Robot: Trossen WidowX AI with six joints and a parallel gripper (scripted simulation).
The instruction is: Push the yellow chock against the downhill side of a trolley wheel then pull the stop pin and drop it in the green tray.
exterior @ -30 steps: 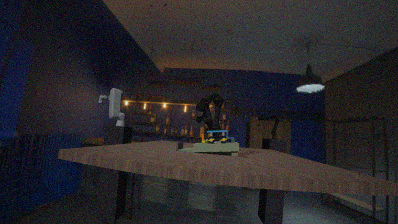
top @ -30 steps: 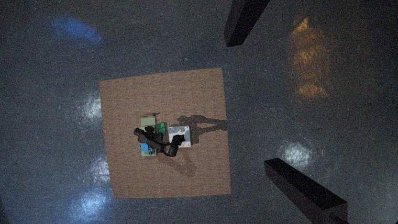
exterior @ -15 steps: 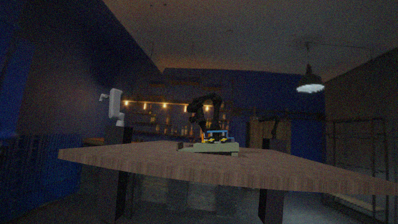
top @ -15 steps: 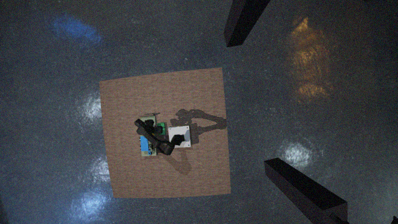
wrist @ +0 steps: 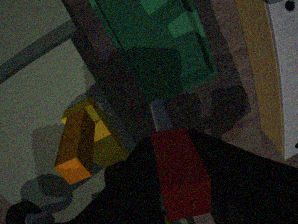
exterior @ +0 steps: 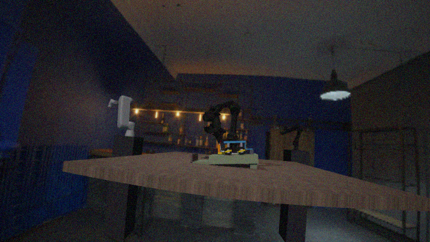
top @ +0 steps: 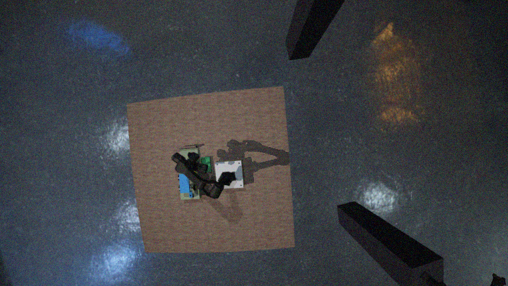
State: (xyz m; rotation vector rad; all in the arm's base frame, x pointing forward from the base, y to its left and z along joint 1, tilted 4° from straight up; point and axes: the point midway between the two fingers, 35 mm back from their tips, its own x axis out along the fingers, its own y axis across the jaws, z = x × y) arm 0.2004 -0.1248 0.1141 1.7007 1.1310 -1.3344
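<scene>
Right now the stop pin is right at my gripper tip. Round my gripper tip: yellow chock (50 mm below, 50 mm ahead, 20 mm to the left); then blue trolley (120 mm ahead, 100 mm to the left, 20 mm below); then green tray (140 mm below, 20 mm behind).
</scene>
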